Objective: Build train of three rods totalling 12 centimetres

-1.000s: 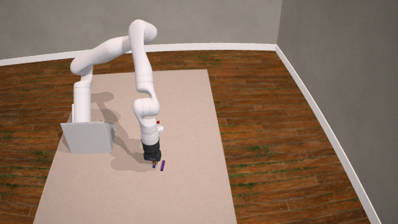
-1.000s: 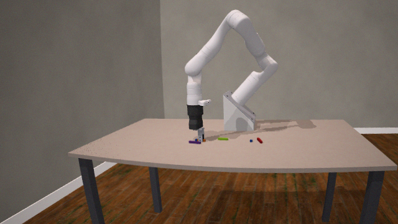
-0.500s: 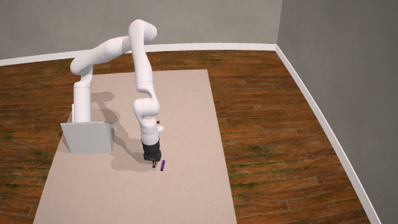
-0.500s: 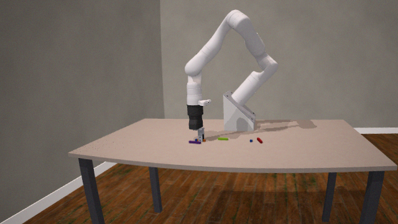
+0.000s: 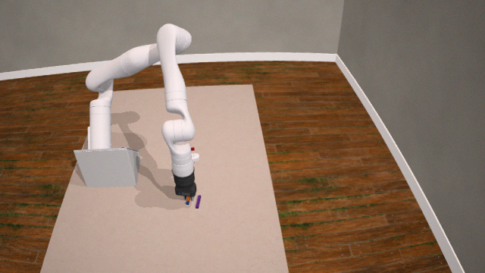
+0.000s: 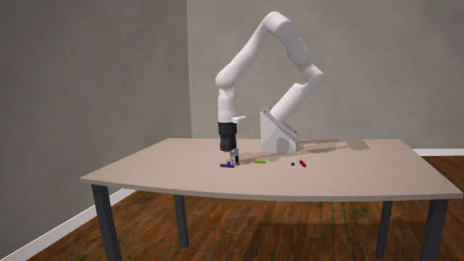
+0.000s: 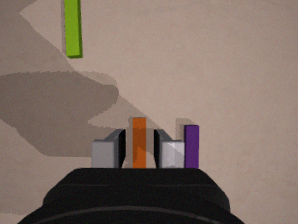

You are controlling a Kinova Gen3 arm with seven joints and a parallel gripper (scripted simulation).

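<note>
Now: the orange rod 10 mm below my hand. Also, from my hand: purple rod: 40 mm ahead, 20 mm to the right, 10 mm below; then lime rod: 40 mm behind, 100 mm to the left, 10 mm below; then red rod: 40 mm behind, 280 mm to the left, 10 mm below.
</note>
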